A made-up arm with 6 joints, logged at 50 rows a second.
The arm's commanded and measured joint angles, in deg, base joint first. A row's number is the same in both.
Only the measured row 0 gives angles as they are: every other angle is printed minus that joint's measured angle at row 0.
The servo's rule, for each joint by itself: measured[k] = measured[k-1] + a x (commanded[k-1-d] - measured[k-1]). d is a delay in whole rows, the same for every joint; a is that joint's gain. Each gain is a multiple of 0.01, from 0.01 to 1. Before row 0 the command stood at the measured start. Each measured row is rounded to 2 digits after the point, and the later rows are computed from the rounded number. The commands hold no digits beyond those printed.
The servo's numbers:
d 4
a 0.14 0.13 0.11 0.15 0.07 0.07
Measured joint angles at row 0: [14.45 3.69 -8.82 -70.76 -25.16 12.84]
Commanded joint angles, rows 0 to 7: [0.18 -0.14 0.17 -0.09 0.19 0.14]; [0.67 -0.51 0.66 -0.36 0.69 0.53]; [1.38 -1.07 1.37 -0.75 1.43 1.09]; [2.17 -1.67 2.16 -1.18 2.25 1.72]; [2.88 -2.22 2.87 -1.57 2.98 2.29]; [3.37 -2.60 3.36 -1.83 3.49 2.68]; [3.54 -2.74 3.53 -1.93 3.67 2.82]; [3.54 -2.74 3.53 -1.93 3.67 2.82]
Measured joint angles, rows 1 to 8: [0.00 0.00 0.00 0.00 0.00 0.00]; [0.00 0.00 0.00 0.00 0.00 0.00]; [0.00 0.00 0.00 0.00 0.00 0.00]; [0.00 0.00 0.00 0.00 0.00 0.00]; [0.03 -0.02 0.02 -0.01 0.01 0.01]; [0.12 -0.08 0.09 -0.06 0.06 0.05]; [0.30 -0.21 0.23 -0.16 0.16 0.12]; [0.56 -0.40 0.44 -0.31 0.31 0.23]
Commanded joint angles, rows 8 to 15: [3.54 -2.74 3.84 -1.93 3.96 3.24]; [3.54 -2.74 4.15 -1.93 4.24 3.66]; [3.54 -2.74 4.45 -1.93 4.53 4.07]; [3.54 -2.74 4.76 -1.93 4.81 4.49]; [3.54 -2.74 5.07 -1.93 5.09 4.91]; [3.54 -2.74 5.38 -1.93 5.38 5.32]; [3.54 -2.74 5.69 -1.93 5.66 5.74]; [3.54 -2.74 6.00 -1.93 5.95 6.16]
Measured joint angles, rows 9 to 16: [0.88 -0.64 0.71 -0.50 0.50 0.37]; [1.23 -0.89 1.00 -0.70 0.71 0.53]; [1.55 -1.13 1.28 -0.88 0.92 0.69]; [1.83 -1.34 1.53 -1.04 1.11 0.84]; [2.07 -1.52 1.78 -1.17 1.31 1.01]; [2.28 -1.68 2.04 -1.28 1.52 1.20]; [2.46 -1.82 2.31 -1.38 1.73 1.40]; [2.61 -1.94 2.58 -1.46 1.95 1.62]
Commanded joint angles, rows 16 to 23: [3.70 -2.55 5.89 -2.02 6.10 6.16]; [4.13 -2.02 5.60 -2.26 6.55 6.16]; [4.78 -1.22 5.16 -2.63 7.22 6.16]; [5.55 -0.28 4.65 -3.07 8.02 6.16]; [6.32 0.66 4.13 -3.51 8.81 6.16]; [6.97 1.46 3.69 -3.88 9.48 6.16]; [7.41 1.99 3.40 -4.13 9.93 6.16]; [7.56 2.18 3.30 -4.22 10.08 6.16]
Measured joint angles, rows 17 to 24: [2.74 -2.04 2.85 -1.53 2.17 1.85]; [2.85 -2.13 3.13 -1.59 2.39 2.09]; [2.95 -2.21 3.41 -1.64 2.62 2.35]; [3.03 -2.28 3.69 -1.68 2.85 2.62]; [3.12 -2.32 3.93 -1.73 3.08 2.87]; [3.26 -2.28 4.11 -1.81 3.32 3.10]; [3.47 -2.14 4.23 -1.93 3.59 3.31]; [3.76 -1.90 4.28 -2.10 3.90 3.51]
